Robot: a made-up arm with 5 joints.
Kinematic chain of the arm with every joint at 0, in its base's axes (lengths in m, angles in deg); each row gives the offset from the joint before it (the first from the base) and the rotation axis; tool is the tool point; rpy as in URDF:
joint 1: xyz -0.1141 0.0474 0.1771 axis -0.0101 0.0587 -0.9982
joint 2: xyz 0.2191 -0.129 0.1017 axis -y
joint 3: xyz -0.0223 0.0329 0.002 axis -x
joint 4: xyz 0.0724 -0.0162 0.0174 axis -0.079 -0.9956 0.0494
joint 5: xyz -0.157 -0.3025 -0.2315 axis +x
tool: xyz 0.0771 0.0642 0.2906 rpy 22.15 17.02 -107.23
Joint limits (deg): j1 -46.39..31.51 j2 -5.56..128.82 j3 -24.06..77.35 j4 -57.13..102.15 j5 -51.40..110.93
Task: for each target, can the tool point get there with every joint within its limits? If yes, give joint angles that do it. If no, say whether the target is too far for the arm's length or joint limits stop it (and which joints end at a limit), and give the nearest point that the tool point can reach.
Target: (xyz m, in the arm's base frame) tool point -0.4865 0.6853 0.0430
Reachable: no: joint limits stop it (at a limit: joint 1, joint 2, joint 3, joint 4, joint 5) | nearest point -0.5912 0.1561 0.1410 | short by 0.548 m
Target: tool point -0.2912 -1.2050 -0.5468
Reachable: no: too far | nearest point -0.1006 -0.6869 -0.1334 | short by 0.690 m
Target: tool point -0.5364 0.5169 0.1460
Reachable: no: joint limits stop it (at a limit: joint 1, joint 3, joint 4, joint 5) | nearest point -0.5954 0.1591 0.1711 | short by 0.363 m
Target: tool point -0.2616 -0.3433 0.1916
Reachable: yes | joints -17.18 105.61 63.98 84.50 56.50
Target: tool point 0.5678 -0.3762 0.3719
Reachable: yes | joints -31.85 88.25 1.11 30.43 93.57
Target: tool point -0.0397 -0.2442 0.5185
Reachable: yes | joints 4.01 21.03 40.15 1.84 12.21
